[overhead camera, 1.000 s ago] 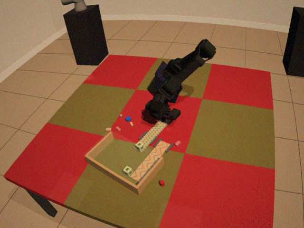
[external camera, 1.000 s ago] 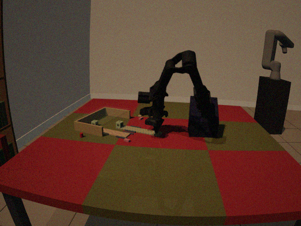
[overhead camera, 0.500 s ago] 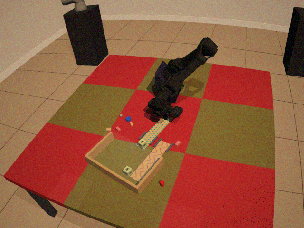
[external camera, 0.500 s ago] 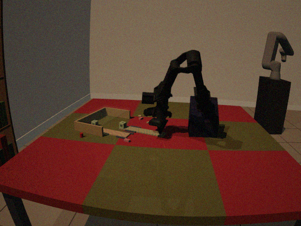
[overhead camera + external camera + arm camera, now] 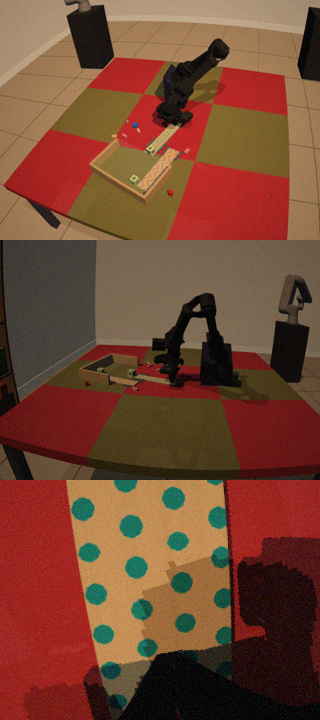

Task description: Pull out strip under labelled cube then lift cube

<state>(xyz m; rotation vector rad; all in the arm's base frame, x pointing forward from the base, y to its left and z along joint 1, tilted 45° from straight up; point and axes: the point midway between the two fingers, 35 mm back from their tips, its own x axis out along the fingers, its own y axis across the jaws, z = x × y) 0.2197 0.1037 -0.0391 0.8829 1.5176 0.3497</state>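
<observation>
The dotted strip is 100 mm ahead of my gripper tip and 30 mm to the right of it. The rest, counted from my gripper tip: red cylinder (410 mm ahead, 90 mm to the left, 10 mm above); then blue cap (210 mm to the right, 40 mm ahead).
</observation>
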